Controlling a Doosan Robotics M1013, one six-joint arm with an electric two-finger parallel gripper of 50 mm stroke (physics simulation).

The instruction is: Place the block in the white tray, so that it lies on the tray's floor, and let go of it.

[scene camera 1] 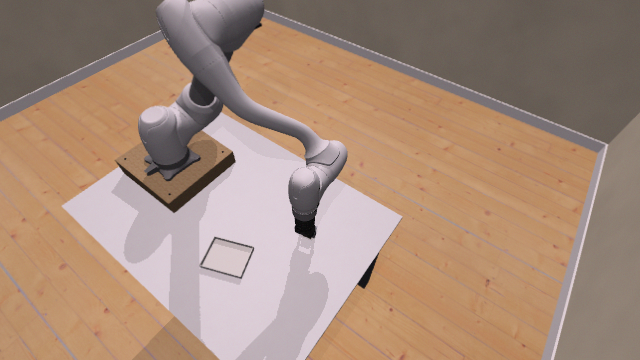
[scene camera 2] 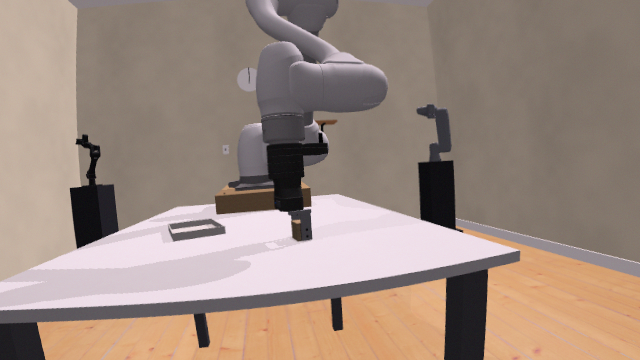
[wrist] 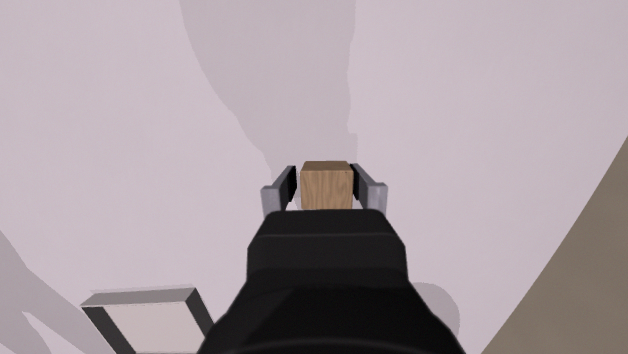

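Where they show: gripper, between the fingertips: (scene camera 1: 307,233) (scene camera 2: 302,237) (wrist: 322,175); arm's base, origin of its link: (scene camera 1: 173,159) (scene camera 2: 258,187).
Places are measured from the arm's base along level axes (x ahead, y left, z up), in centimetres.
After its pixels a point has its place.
A small wooden block (scene camera 2: 296,230) {z -6.0, x 70.6, y 13.6 cm} (wrist: 326,190) {z -4.4, x 68.6, y 14.7 cm} stands upright on the white table, between the fingers of my gripper (scene camera 2: 302,231) {z -8.1, x 68.3, y 14.7 cm} (wrist: 322,175) {z -8.1, x 68.3, y 14.7 cm}. The gripper is open and lowered around the block. In the wrist view a narrow gap shows at the block's left side, while the right finger is very close to it; I cannot tell if they touch. In scene camera 1 the gripper (scene camera 1: 305,241) {z -8.1, x 68.3, y 14.7 cm} hangs low over the table and the block cannot be made out. The white tray (scene camera 1: 221,272) {z -6.9, x 55.1, y -19.3 cm} (scene camera 2: 200,233) {z -7.4, x 59.2, y -9.9 cm} (wrist: 140,298) {z -7.1, x 49.9, y -7.2 cm}, with grey walls, stands apart from the block.
The arm's base stands on a brown wooden plinth (scene camera 1: 202,182) {z -4.4, x 17.2, y 1.8 cm} (scene camera 2: 245,203) {z -5.0, x 17.5, y -3.9 cm} at the table's back. The white table (scene camera 1: 145,240) {z -8.4, x 20.5, y -30.5 cm} (scene camera 2: 380,260) {z -8.4, x 88.4, y 25.7 cm} has its edge beyond the gripper, to the right in scene camera 1. The tray's low walls stand up from the table.
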